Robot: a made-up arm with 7 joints.
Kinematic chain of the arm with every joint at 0, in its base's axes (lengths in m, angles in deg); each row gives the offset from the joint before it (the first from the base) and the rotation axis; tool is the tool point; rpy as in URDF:
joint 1: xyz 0 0 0.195 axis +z
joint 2: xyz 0 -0.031 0.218 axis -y
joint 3: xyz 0 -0.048 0.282 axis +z
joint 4: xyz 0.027 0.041 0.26 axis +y
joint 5: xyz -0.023 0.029 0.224 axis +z
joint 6: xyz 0 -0.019 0.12 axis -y
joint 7: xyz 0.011 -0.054 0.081 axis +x
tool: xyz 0 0 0 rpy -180 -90 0
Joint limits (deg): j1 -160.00..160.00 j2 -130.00..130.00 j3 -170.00..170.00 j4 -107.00..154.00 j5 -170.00..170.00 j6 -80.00..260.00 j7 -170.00..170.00
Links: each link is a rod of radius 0.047 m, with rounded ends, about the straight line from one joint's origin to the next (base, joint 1, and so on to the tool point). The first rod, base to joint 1, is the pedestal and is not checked.
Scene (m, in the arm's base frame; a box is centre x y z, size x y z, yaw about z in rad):
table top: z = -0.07
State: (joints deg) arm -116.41 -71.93 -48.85 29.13 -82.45 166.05 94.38
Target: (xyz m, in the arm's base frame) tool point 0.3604 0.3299 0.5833
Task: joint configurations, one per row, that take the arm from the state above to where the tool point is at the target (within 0.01 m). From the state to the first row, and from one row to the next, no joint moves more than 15 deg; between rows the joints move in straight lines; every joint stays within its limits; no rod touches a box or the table.
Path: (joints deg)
1: -115.36 -57.68 -38.03 38.32 -86.15 164.21 94.38
2: -114.31 -43.43 -27.21 47.50 -89.85 162.37 94.38
3: -113.26 -29.18 -16.40 56.69 -93.55 160.52 94.38
4: -112.22 -14.93 -5.58 65.87 -97.25 158.68 94.38
5: -111.17 -0.67 5.24 75.06 -100.95 156.84 94.38
6: -110.12 13.58 16.06 84.25 -104.65 155.00 94.38
7: -109.07 27.83 26.88 93.43 -108.35 153.15 94.38
8: -108.02 42.08 37.70 102.62 -112.05 151.31 94.38
9: -106.97 56.33 48.51 111.81 -115.75 149.47 94.38
10: -105.93 70.58 59.33 120.99 -119.45 147.63 94.38

